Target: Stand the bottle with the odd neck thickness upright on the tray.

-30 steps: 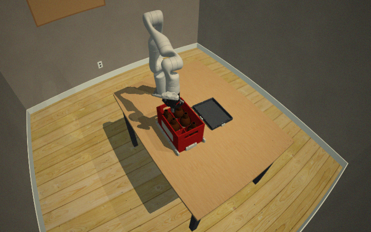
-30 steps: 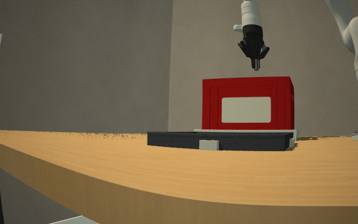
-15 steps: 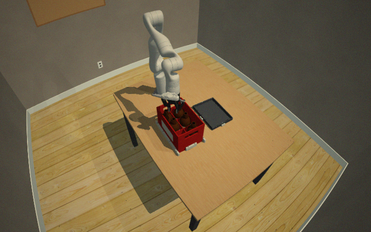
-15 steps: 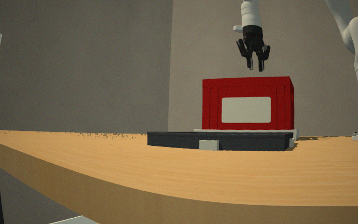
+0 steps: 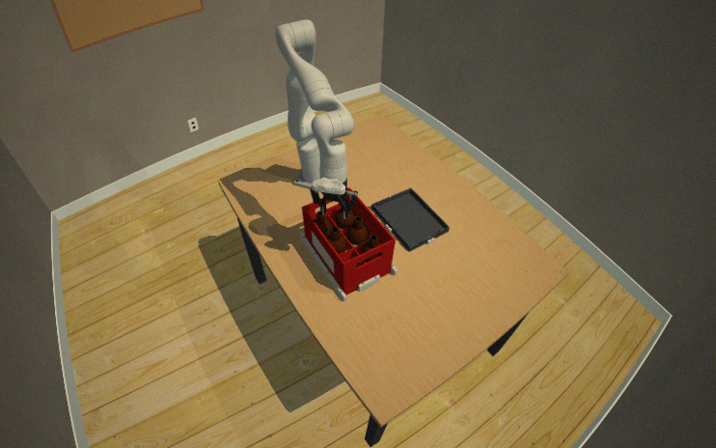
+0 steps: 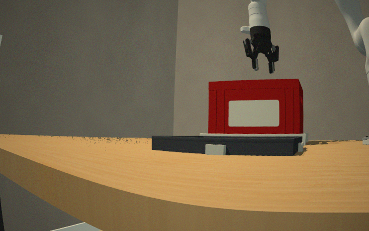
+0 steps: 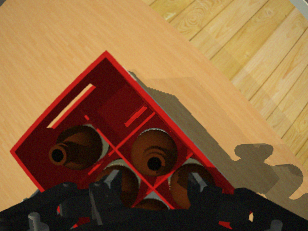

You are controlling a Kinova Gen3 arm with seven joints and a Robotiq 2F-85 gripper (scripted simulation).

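The red crate lies 160 mm below my hand and 40 mm to the left of it. From my hand the other things lie so: dark grey tray 330 mm to the left, 230 mm below, 70 mm behind; glass bottle 160 mm below, 100 mm to the left, 80 mm ahead.
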